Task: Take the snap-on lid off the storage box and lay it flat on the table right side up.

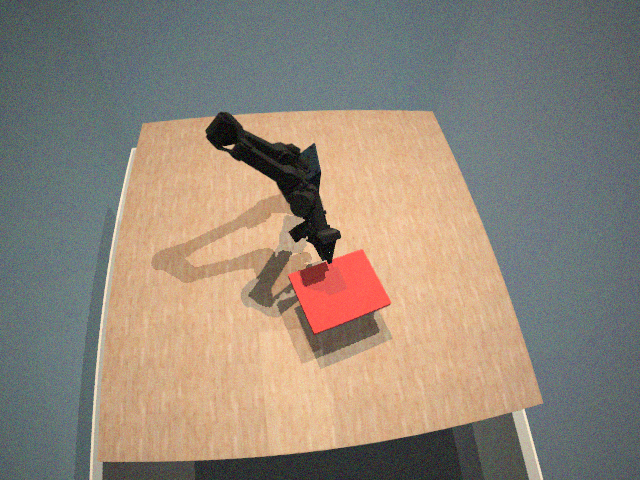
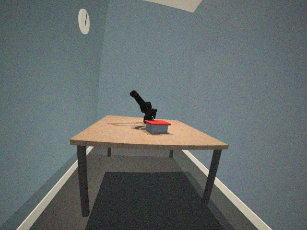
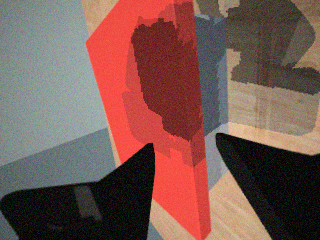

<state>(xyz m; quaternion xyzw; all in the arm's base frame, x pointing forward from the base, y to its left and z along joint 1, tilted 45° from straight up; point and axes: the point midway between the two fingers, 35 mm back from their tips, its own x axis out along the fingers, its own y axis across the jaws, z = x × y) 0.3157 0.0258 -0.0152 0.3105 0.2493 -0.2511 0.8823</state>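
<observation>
My gripper tip is 90 mm short of the red lid, 30 mm to the right of it and 10 mm above it. Also, from my gripper tip: grey-blue storage box (90 mm ahead, 50 mm below, 30 mm to the left).
</observation>
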